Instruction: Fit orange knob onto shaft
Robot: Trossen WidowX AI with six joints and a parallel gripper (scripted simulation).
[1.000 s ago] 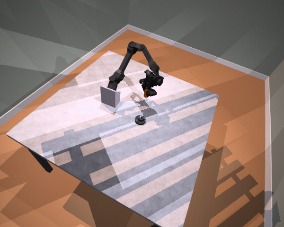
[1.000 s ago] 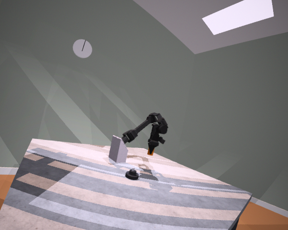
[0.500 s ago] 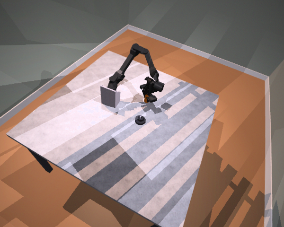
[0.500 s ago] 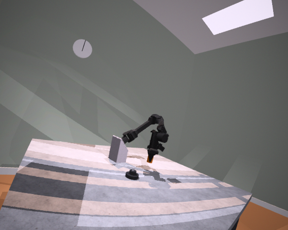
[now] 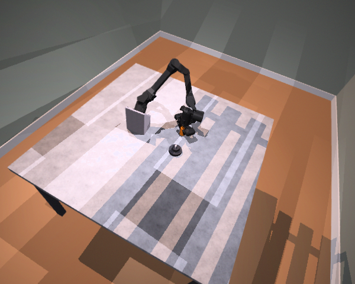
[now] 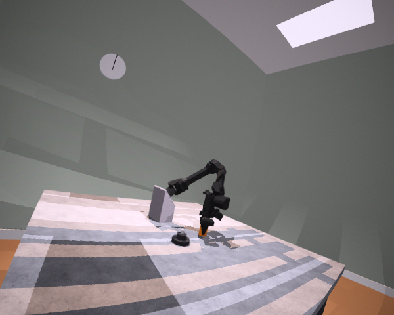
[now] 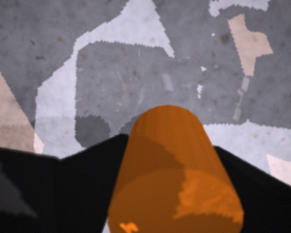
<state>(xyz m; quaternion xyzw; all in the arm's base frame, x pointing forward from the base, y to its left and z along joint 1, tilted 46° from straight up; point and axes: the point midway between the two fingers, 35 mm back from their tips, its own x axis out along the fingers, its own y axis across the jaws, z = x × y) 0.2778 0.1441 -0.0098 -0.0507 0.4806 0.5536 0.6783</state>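
Now: gripper tip 30 mm below the orange knob. Also, from my gripper tip: round pedestal: 150 mm to the right, 20 mm ahead, 10 mm above.
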